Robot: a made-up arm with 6 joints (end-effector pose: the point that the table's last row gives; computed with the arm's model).
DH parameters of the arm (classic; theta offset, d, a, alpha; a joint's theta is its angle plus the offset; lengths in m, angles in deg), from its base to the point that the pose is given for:
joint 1: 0 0.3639 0.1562 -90
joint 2: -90 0 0.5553 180
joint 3: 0 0 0.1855 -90
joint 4: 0 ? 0 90
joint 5: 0 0 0 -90
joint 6: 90 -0.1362 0 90
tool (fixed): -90 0 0 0
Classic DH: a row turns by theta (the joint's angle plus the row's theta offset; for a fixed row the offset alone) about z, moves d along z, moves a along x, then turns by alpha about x.
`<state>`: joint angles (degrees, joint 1 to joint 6).
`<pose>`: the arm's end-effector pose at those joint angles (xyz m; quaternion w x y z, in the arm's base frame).
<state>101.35 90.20 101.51 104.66 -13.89 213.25</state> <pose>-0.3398 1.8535 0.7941 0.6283 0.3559 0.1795 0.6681</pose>
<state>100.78 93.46 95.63 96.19 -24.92 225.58</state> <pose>-0.3046 1.9049 0.5684 0.7326 0.2907 0.1792 0.5888</pose>
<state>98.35 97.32 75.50 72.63 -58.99 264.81</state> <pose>-0.1586 1.8481 -0.0028 0.9296 -0.1123 0.1955 0.2914</pose>
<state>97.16 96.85 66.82 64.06 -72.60 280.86</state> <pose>-0.1036 1.7624 -0.1630 0.9059 -0.3193 0.2238 0.1653</pose>
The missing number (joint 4, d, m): -1.1024
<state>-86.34 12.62 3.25 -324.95 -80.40 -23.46</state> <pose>0.0124 -1.4020 0.7972 0.3080 0.3516 0.5248 -0.7114</pose>
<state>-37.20 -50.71 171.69 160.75 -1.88 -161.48</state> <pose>-0.8454 0.6398 -0.2597 0.3539 0.2930 0.8790 -0.1274</pose>
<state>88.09 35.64 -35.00 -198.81 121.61 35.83</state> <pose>-0.0076 0.8937 -0.1324 0.5097 -0.2957 0.2269 -0.7754</pose>
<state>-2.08 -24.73 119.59 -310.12 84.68 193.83</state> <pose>-1.1365 0.1450 1.2970 0.3323 -0.4228 -0.2999 0.7880</pose>
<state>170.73 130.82 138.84 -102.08 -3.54 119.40</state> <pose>-1.7547 0.2781 0.3591 0.0614 0.0675 -0.1581 0.9832</pose>
